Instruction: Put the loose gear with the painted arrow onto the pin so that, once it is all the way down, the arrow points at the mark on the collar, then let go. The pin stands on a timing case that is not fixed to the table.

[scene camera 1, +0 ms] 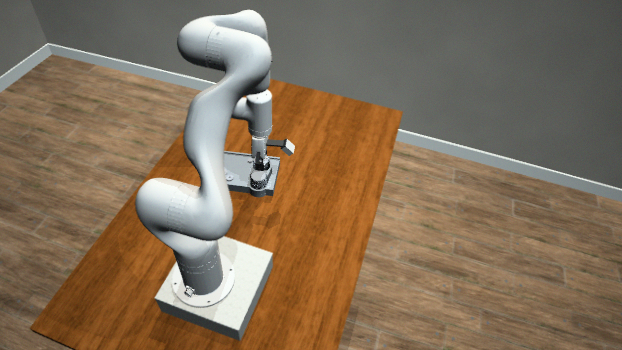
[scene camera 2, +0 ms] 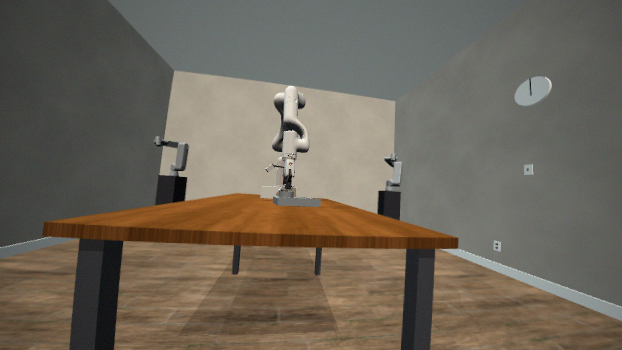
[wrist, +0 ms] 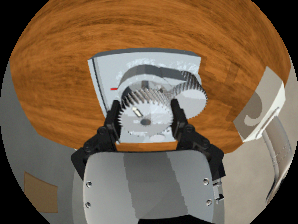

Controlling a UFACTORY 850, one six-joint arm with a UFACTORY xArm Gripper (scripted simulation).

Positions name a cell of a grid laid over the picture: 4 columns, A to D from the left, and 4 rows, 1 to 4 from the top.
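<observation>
From the wrist I'm seeing my gripper (wrist: B2), a loose gear (wrist: B3) and a timing case (wrist: C2). In scene camera 1 there's the timing case (scene camera 1: B3) as well.
</observation>
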